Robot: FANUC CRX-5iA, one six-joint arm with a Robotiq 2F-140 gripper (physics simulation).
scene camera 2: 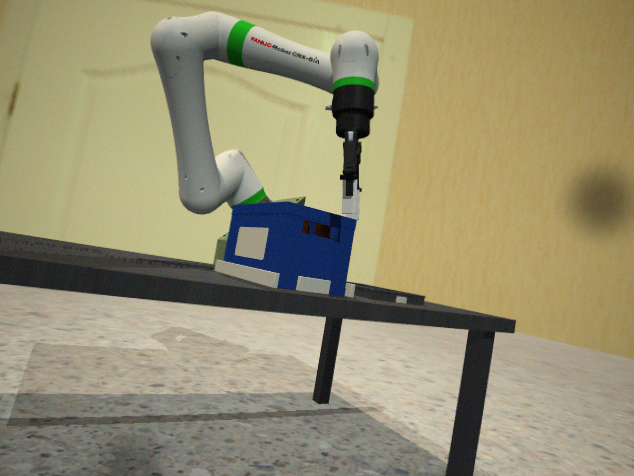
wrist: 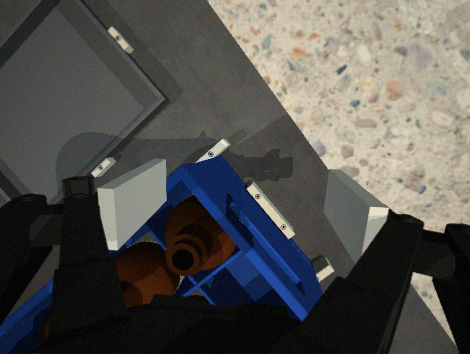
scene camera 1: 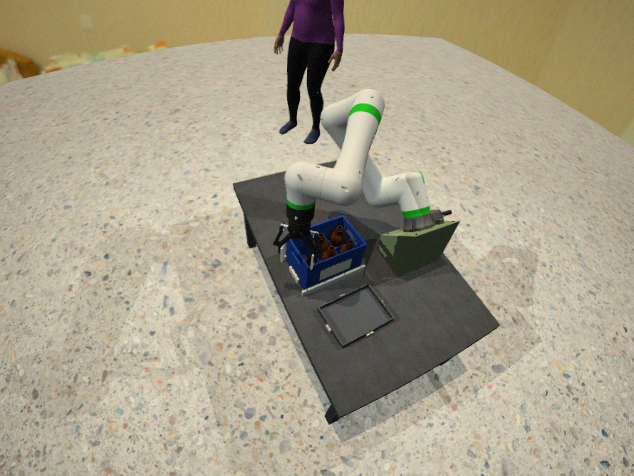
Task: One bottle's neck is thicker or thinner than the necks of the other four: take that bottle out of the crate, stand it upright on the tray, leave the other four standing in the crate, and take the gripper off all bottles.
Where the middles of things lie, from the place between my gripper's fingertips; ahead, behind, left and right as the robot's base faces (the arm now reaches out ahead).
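Looking at the blue crate (scene camera 2: 297,254), I see that my gripper is 90 mm above it, 90 mm to the left of it and 150 mm past it.
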